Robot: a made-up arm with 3 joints. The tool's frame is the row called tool.
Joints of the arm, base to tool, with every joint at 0 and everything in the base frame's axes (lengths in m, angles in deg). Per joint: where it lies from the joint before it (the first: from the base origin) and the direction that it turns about. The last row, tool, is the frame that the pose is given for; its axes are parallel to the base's.
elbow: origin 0.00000 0.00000 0.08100 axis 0 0 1
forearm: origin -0.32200 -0.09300 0.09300 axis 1 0 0
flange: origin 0.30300 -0.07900 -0.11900 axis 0 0 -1
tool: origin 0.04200 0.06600 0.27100
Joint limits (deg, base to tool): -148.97..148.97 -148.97..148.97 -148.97..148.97
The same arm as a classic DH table. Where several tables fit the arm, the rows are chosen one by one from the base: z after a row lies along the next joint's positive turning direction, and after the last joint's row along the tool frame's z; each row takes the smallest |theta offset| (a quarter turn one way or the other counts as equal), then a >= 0, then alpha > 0; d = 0 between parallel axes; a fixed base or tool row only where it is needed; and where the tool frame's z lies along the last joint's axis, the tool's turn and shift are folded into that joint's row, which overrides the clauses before.
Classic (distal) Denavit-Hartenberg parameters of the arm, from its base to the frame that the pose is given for. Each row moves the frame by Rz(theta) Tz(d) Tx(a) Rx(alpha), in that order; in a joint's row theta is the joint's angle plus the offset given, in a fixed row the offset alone. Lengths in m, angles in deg.
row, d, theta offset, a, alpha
elbow, 0.1740, -90.00, 0.0930, -90.00
forearm, -0.0190, 0.00, 0.0790, -90.00
flange, 0.0000, 32.47, -0.0782, 180.00
tool (fixed), 0.1520, 122.47, 0.0000, 0.00
Joint limits (deg, base to tool): -148.97..148.97 -148.97..148.97 -148.97..148.97

